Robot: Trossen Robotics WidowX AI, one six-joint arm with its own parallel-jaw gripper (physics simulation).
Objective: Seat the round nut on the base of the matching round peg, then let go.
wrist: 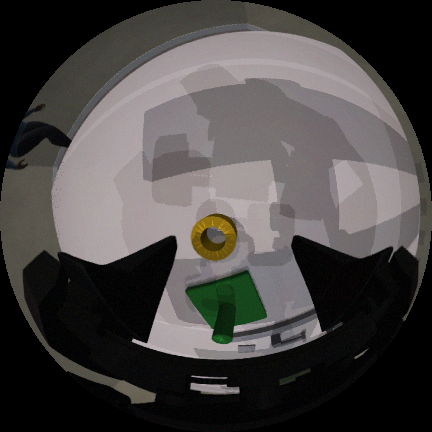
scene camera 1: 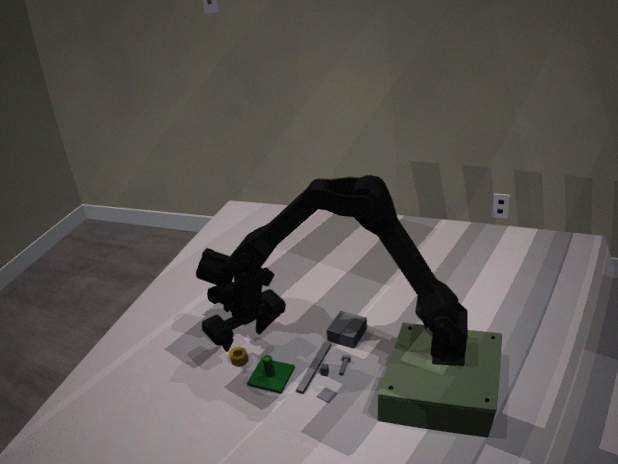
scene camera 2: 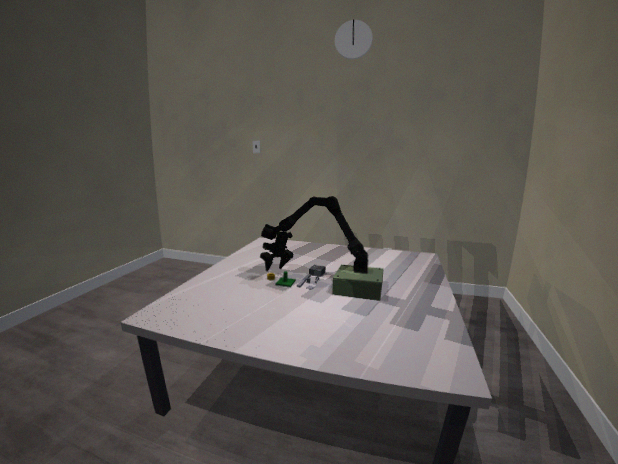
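Note:
The yellow round nut (scene camera 1: pixel 239 361) (scene camera 2: pixel 270 276) (wrist: pixel 197 236) lies flat on the table, hole up, beside the green base and apart from it. The green round peg (scene camera 1: pixel 269 368) (scene camera 2: pixel 285 275) (wrist: pixel 224 320) stands upright on its square green base (scene camera 1: pixel 283 378) (scene camera 2: pixel 290 283) (wrist: pixel 251 301), with no nut around it. My gripper (scene camera 1: pixel 243 340) (scene camera 2: pixel 275 269) (wrist: pixel 236 242) is wide open and empty, pointing down above the table near the nut. In the wrist view the nut shows between the fingertips, closer to the left one.
A dark grey block (scene camera 1: pixel 346 329) (scene camera 2: pixel 317 270), a long grey bar (scene camera 1: pixel 314 367), a small cube (scene camera 1: pixel 324 369), a bolt (scene camera 1: pixel 344 365) and a thin plate (scene camera 1: pixel 327 394) lie between the peg base and the arm's green mounting box (scene camera 1: pixel 440 417) (scene camera 2: pixel 358 286).

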